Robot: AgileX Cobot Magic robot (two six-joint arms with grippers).
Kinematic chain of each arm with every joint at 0, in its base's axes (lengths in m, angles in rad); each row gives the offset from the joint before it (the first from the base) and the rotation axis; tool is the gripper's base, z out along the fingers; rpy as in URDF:
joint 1: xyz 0 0 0.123 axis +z
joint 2: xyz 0 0 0 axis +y
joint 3: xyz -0.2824 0 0.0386 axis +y
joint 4: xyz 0.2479 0 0.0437 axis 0.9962 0 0.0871
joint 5: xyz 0 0 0 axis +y
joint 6: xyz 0.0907 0 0.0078 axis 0.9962 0 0.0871
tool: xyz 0 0 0 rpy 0 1.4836 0
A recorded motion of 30 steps. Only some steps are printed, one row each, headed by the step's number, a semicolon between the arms.
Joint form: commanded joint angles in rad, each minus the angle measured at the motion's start. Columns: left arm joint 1, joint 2, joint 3, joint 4, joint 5, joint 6; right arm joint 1, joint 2, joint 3, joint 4, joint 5, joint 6.
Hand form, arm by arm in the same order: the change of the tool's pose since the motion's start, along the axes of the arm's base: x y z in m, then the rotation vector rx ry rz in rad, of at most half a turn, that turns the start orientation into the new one. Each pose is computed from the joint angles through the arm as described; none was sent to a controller.
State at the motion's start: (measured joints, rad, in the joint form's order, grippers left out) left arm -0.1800 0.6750 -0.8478 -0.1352 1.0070 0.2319; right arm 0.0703 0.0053 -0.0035 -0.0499 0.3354 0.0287
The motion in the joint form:
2: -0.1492 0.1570 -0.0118 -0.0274 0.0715 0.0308; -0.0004 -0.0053 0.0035 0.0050 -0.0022 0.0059
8: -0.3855 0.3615 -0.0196 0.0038 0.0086 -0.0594; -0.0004 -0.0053 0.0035 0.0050 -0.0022 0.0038
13: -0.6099 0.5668 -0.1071 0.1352 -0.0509 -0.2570; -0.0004 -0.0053 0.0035 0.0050 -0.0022 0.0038
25: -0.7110 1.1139 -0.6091 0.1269 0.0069 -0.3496; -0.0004 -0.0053 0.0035 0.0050 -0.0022 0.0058
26: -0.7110 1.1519 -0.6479 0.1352 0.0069 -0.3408; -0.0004 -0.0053 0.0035 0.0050 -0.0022 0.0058
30: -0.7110 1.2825 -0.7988 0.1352 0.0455 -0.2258; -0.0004 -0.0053 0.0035 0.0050 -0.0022 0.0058
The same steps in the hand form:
2: 0.0218 -0.0271 -0.0195 0.0488 0.2066 -0.1872; -0.0002 0.0001 -0.0007 0.0110 -0.0033 -0.0013
8: 0.0454 -0.0770 -0.0474 0.1006 0.3458 -0.3350; -0.0002 0.0001 -0.0007 0.0089 -0.0034 -0.0008
13: 0.0600 -0.1354 -0.0629 0.1843 0.3817 -0.3831; -0.0002 0.0001 -0.0007 0.0089 -0.0034 -0.0008
25: 0.1321 -0.2629 -0.0898 0.2165 0.4884 -0.3966; -0.0002 0.0001 -0.0007 0.0109 -0.0033 -0.0013
26: 0.1390 -0.2704 -0.0935 0.2267 0.4800 -0.4042; -0.0002 0.0001 -0.0007 0.0109 -0.0033 -0.0013
30: 0.1595 -0.2957 -0.1054 0.2915 0.4613 -0.5010; -0.0002 0.0001 -0.0007 0.0109 -0.0033 -0.0013

